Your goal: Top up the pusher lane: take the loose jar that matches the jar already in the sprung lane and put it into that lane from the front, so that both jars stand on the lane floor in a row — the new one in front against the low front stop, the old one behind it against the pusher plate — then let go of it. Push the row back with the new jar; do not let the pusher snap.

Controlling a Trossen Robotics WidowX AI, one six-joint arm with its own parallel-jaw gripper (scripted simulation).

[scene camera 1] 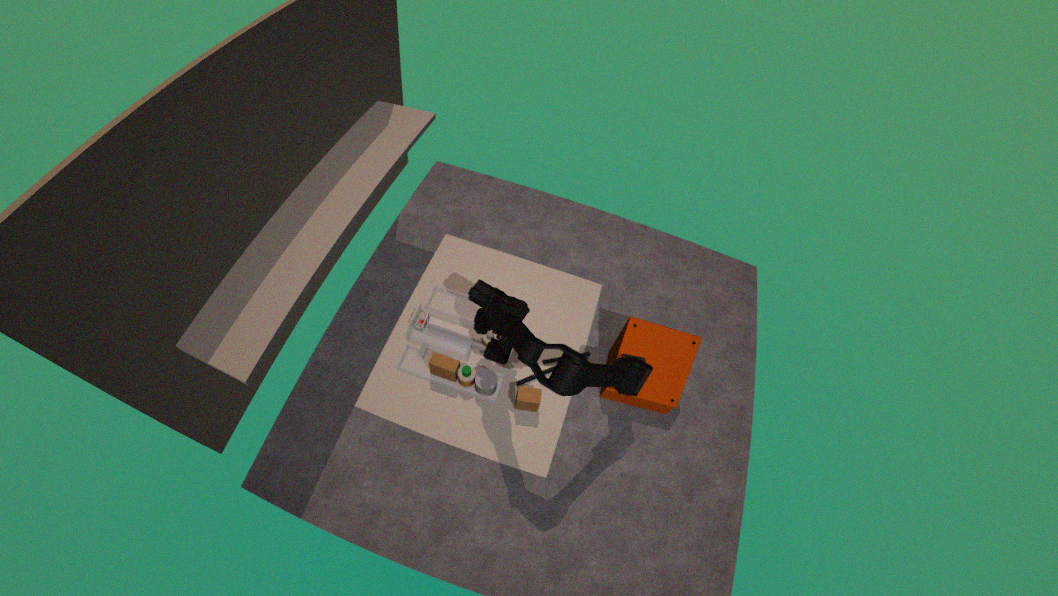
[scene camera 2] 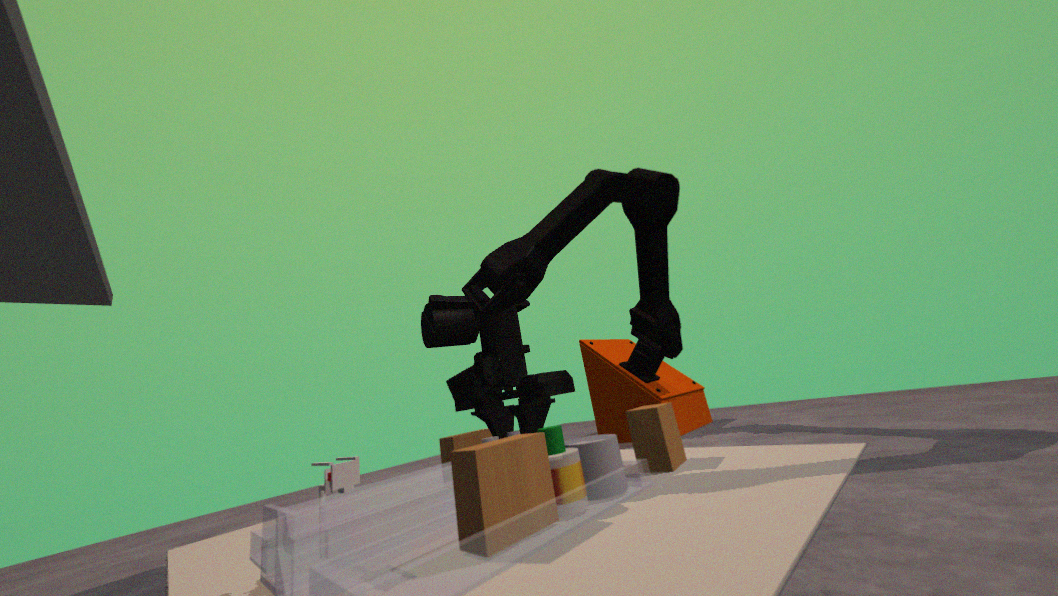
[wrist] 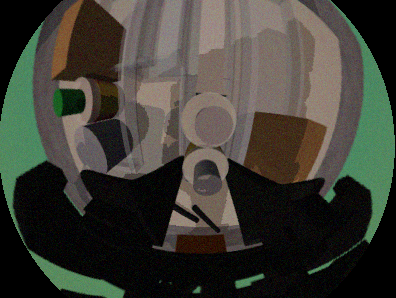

In view: my gripper (scene camera 1: 504, 343), a jar (wrist: 208, 120), a grey cylinder (scene camera 2: 600, 454), a brown box (scene camera 2: 493, 481), a brown box (scene camera 2: 450, 443), a brown box (scene camera 2: 654, 430), a sprung lane (scene camera 1: 433, 337) and a shelf (scene camera 1: 234, 331).
The grey cylinder shows as well in the wrist view (wrist: 100, 146). My gripper shows as well in the wrist view (wrist: 204, 161).
